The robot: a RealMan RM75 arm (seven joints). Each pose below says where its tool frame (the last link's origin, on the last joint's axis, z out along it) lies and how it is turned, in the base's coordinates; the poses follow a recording.
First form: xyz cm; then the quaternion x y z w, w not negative.
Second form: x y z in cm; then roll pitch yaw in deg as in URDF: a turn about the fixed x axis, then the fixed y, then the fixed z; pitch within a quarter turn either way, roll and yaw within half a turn. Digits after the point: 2 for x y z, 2 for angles.
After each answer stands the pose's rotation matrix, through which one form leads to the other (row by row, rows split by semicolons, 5 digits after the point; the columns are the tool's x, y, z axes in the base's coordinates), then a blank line. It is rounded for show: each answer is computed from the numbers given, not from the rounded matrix.
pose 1, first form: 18.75 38.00 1.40 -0.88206 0.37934 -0.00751 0.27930
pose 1, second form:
18.75 38.00 1.40 -149.43 11.46 -43.40
0.71209 -0.66501 0.22515; -0.67340 -0.55618 0.48702; -0.19865 -0.49842 -0.84387

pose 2, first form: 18.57 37.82 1.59 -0.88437 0.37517 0.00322 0.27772
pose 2, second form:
18.57 37.82 1.59 -149.97 12.36 -42.65
0.71847 -0.66537 0.20269; -0.66179 -0.56424 0.49363; -0.21408 -0.48880 -0.84572

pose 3, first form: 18.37 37.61 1.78 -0.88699 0.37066 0.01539 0.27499
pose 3, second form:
18.37 37.61 1.78 -150.68 13.37 -41.85
0.72475 -0.66601 0.17655; -0.64908 -0.57398 0.49924; -0.23116 -0.47642 -0.84829

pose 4, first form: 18.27 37.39 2.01 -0.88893 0.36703 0.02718 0.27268
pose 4, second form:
18.27 37.39 2.01 -151.32 14.39 -41.17
0.72910 -0.66735 0.15184; -0.63770 -0.58187 0.50474; -0.24849 -0.46483 -0.84981

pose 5, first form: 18.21 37.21 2.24 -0.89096 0.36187 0.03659 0.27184
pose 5, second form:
18.21 37.21 2.24 -151.67 15.19 -40.36
0.73542 -0.66472 0.13154; -0.62493 -0.59030 0.51088; -0.26194 -0.45792 -0.84953

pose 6, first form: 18.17 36.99 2.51 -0.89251 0.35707 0.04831 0.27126
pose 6, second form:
18.17 36.99 2.51 -152.07 16.26 -39.54
0.74033 -0.66359 0.10748; -0.61117 -0.59783 0.51871; -0.27996 -0.44971 -0.84817

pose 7, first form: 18.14 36.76 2.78 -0.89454 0.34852 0.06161 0.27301
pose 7, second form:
18.14 36.76 2.78 -152.15 17.49 -38.21
0.74948 -0.65717 0.08007; -0.58989 -0.60800 0.53138; -0.30052 -0.44549 -0.84334

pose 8, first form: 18.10 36.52 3.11 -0.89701 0.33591 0.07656 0.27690
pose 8, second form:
18.10 36.52 3.11 -151.93 18.87 -36.30
0.76261 -0.64503 0.04868; -0.56023 -0.62098 0.54820; -0.32338 -0.44533 -0.83493

